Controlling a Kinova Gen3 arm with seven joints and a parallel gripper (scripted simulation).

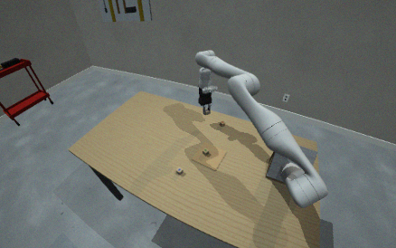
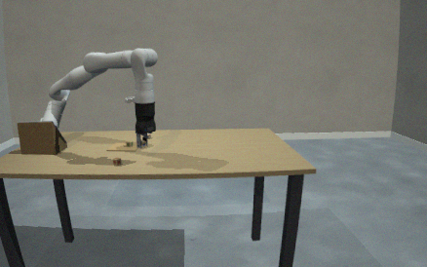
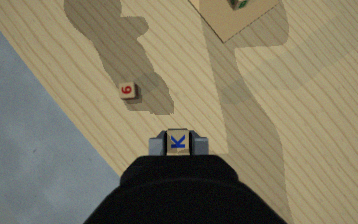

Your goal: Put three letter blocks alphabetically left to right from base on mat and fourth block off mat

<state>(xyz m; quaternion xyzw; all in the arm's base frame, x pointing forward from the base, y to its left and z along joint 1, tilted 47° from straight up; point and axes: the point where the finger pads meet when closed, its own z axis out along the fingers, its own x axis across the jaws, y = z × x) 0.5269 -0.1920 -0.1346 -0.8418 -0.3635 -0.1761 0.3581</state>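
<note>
My hand is 250 mm to the right of the tan mat, 120 mm past it and 80 mm above it. From my hand the other things lie so: blue K block (10 mm below); then reddish block (110 mm behind, 70 mm below, 10 mm to the right); then green P block (240 mm to the left, 100 mm behind, 70 mm below).
</note>
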